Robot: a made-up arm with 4 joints. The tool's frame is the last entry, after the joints.
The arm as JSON. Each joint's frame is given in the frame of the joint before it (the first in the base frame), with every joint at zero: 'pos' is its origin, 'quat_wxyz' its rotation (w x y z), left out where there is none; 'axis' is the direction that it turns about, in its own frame. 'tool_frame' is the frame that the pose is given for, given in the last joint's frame.
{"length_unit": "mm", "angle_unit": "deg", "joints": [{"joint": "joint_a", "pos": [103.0, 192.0, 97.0], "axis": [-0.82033, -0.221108, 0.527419]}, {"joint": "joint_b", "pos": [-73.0, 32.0, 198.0], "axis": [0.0, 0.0, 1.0]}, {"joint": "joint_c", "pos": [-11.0, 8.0, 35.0], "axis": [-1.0, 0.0, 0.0]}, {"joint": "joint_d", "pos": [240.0, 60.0, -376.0], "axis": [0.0, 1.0, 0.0]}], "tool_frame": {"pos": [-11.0, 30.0, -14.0], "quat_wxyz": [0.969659, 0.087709, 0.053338, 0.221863]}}
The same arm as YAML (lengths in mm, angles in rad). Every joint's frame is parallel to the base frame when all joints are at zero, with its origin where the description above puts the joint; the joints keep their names.
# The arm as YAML. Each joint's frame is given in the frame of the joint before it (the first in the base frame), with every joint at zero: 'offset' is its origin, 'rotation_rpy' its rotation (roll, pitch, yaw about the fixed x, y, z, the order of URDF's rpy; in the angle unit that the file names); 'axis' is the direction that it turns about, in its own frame. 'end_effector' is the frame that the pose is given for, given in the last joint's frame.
length_unit: mm
angle_unit: rad
chain:
  - id: joint_a
    offset: [103.0, 192.0, 97.0]
    rotation_rpy: [0.0, 0.0, 0.0]
    axis: [-0.82033, -0.221108, 0.527419]
  - id: joint_b
    offset: [-73.0, 32.0, 198.0]
    rotation_rpy: [0.0, 0.0, 0.0]
    axis: "+z"
  - id: joint_c
    offset: [-11.0, 8.0, 35.0]
    rotation_rpy: [0.0, 0.0, 0.0]
    axis: "-x"
  - id: joint_d
    offset: [240.0, 60.0, -376.0]
    rotation_rpy: [0.0, 0.0, 0.0]
    axis: "+y"
end_effector:
  offset: [-11.0, 30.0, -14.0]
  rotation_rpy: [0.1954, 0.0646, 0.4562]

